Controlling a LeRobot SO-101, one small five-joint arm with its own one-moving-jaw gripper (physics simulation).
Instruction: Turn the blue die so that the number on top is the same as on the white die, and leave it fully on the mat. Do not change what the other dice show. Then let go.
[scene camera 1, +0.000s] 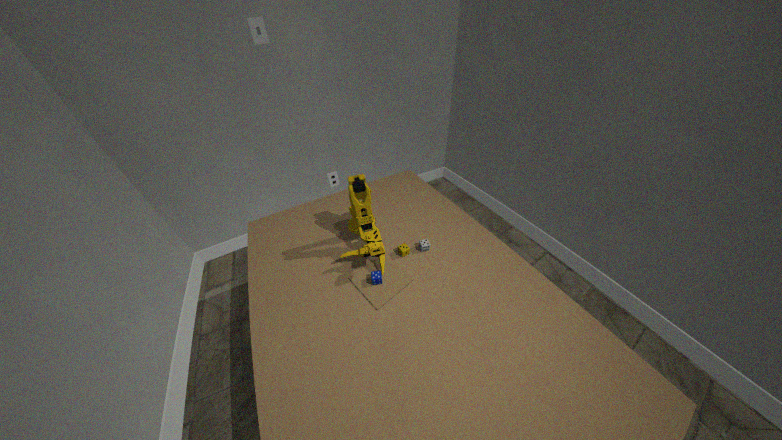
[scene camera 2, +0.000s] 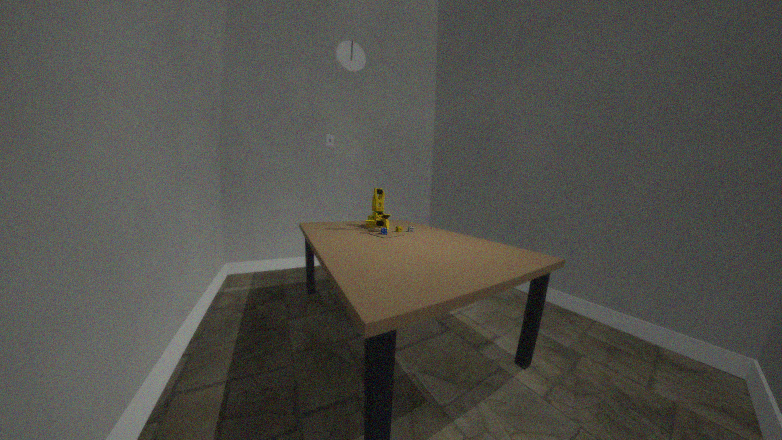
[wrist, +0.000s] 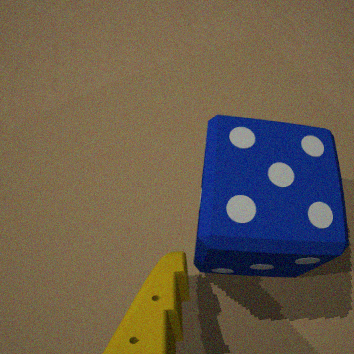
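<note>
The blue die sits flat on the thin tan mat. In the wrist view, its upper face shows five white spots, and a side face shows a row of spots near its lower edge. The white die stands to the right, off the mat; its top has dark spots too small to read surely. My gripper is fully open and empty. One notched jaw shows in the wrist view, its tip just beside the blue die's lower left corner, with a small gap. The moving jaw is out of that view.
A yellow die stands between the white die and the arm, outside the mat. The wooden table extends in front of the mat. The yellow arm rises behind the blue die.
</note>
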